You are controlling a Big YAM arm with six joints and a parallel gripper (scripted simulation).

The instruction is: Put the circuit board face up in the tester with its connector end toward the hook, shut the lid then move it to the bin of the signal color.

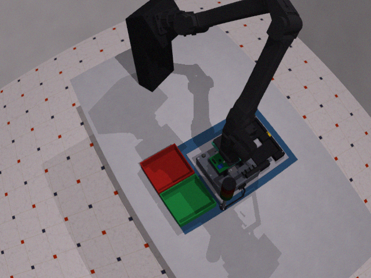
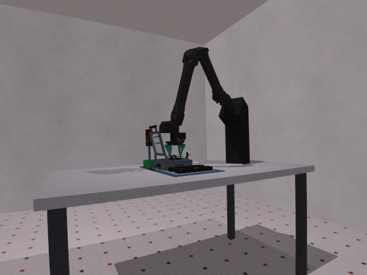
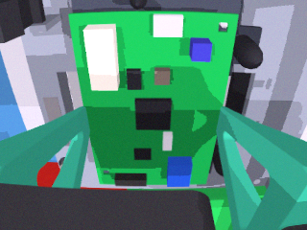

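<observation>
My hand is right at the green circuit board. Also, from my hand: latch hook (7 cm behind, 5 cm to the left); then tester lid (12 cm ahead, 10 cm above, 2 cm to the left); then tester plate (1 cm to the left, 1 cm below, 1 cm ahead).
</observation>
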